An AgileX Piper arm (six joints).
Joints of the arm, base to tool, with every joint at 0 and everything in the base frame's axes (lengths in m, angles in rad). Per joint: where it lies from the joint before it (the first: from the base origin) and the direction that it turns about. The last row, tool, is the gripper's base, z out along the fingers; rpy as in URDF.
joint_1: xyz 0 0 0.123 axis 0 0 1
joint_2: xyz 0 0 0 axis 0 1 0
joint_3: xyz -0.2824 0 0.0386 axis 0 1 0
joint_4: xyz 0.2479 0 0.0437 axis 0.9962 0 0.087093
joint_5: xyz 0 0 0 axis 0 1 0
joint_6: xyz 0.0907 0 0.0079 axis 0.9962 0 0.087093
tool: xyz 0 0 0 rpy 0 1.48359 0
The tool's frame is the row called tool.
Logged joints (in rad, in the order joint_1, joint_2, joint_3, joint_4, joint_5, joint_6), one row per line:
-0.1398 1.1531 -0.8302 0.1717 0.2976 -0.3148
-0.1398 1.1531 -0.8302 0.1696 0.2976 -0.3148
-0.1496 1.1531 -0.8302 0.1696 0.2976 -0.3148
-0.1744 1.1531 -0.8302 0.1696 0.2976 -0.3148
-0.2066 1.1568 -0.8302 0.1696 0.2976 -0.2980
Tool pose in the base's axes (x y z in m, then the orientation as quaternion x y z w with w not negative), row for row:
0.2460 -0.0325 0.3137 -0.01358 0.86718 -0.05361 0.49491
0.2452 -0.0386 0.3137 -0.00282 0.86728 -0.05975 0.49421
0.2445 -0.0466 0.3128 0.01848 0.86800 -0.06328 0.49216
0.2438 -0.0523 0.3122 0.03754 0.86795 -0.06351 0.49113
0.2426 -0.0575 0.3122 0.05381 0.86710 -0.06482 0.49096
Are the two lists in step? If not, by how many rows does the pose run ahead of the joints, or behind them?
The pose runs 2 rows ahead of the joints: the pose in row i belongs to the joints in row i + 2.
